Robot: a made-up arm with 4 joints.
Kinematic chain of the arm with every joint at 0, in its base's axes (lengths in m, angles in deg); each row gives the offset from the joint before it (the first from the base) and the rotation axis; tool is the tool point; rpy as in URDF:
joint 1: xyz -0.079 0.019 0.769 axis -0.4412 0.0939 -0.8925
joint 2: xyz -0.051 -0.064 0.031 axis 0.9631 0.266 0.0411
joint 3: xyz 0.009 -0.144 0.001 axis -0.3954 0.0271 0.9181
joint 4: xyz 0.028 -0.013 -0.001 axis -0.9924 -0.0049 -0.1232
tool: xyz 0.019 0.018 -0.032 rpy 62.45 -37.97 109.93
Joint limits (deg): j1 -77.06..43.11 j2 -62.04..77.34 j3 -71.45..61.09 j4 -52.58..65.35
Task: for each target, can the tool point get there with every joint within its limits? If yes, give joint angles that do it. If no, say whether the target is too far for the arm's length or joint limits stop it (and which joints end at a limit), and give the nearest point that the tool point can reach.
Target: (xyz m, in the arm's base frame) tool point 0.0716 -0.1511 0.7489
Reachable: yes | joints -44.51 -16.46 13.92 37.40
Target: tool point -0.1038 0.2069 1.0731
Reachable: no: too far | nearest point -0.1609 -0.0188 0.9935 | short by 0.246 m
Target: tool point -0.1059 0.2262 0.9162
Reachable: no: joint limits stop it (at a limit: joint 1, joint 2, joint 4) | nearest point -0.1497 -0.0182 0.9309 | short by 0.249 m
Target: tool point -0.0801 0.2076 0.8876
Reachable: no: joint limits stop it (at a limit: joint 1, joint 2, joint 4) | nearest point -0.1516 -0.0180 0.9283 | short by 0.240 m
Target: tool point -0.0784 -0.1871 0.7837
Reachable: yes | joints 2.28 -6.11 35.23 29.42
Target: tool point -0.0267 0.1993 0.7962
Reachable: no: joint limits stop it (at a limit: joint 1, joint 2, joint 3, joint 4) | nearest point -0.0534 0.0516 0.6415 | short by 0.216 m
